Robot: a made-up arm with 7 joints. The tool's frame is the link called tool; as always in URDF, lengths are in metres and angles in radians.
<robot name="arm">
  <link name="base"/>
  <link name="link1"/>
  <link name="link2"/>
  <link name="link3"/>
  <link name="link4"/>
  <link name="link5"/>
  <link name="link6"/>
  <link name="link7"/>
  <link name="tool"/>
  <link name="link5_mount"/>
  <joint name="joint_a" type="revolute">
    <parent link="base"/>
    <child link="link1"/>
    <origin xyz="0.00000 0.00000 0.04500" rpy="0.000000 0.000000 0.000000"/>
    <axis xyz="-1 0 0"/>
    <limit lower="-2.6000" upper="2.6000" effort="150" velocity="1.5"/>
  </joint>
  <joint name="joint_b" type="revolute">
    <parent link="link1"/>
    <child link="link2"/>
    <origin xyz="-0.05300 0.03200 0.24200" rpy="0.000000 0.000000 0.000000"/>
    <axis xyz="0 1 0"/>
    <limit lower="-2.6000" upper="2.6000" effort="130" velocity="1.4"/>
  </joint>
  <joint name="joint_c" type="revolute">
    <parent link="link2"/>
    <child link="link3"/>
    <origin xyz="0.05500 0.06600 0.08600" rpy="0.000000 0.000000 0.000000"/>
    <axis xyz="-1 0 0"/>
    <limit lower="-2.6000" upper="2.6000" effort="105" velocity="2.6"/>
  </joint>
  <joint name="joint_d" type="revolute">
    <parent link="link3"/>
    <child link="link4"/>
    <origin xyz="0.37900 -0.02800 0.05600" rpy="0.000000 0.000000 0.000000"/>
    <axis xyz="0 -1 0"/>
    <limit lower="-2.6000" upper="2.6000" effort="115" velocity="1.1"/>
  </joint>
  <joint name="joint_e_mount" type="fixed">
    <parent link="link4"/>
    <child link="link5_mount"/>
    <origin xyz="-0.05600 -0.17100 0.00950" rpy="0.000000 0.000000 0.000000"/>
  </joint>
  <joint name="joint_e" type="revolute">
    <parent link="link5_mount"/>
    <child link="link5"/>
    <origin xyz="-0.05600 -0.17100 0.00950" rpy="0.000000 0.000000 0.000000"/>
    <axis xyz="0 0 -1"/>
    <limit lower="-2.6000" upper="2.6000" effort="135" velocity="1.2"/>
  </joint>
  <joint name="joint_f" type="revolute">
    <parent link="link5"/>
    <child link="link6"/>
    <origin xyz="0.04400 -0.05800 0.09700" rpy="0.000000 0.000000 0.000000"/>
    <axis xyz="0 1 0"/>
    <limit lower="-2.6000" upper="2.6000" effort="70" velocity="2.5"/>
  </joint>
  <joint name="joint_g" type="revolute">
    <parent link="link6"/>
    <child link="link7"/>
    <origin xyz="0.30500 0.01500 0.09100" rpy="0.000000 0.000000 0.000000"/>
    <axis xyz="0 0 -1"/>
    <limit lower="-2.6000" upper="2.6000" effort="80" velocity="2.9"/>
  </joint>
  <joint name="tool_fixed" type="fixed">
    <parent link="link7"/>
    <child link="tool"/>
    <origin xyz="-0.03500 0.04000 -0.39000" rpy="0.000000 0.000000 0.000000"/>
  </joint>
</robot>
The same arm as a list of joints. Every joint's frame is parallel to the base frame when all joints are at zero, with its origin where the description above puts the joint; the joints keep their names.
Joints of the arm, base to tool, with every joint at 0 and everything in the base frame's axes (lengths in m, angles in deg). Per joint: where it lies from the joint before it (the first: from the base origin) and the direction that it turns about. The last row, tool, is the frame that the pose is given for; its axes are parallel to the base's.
joint_a: axis -x offset 0.0000 0.0000 0.0450
joint_b: axis +y offset -0.0530 0.0320 0.2420
joint_c: axis -x offset 0.0550 0.0660 0.0860
joint_d: axis -y offset 0.3790 -0.0280 0.0560
joint_e: axis -z offset -0.1120 -0.3420 0.0190
joint_f: axis +y offset 0.0440 -0.0580 0.0970
joint_g: axis -z offset 0.3050 0.0150 0.0910
tool: offset -0.0350 0.0400 -0.3900
Joint limits (deg, base to tool): -148.97..148.97 -148.97..148.97 -148.97..148.97 -148.97..148.97 -148.97..148.97 -148.97..148.97 -148.97..148.97

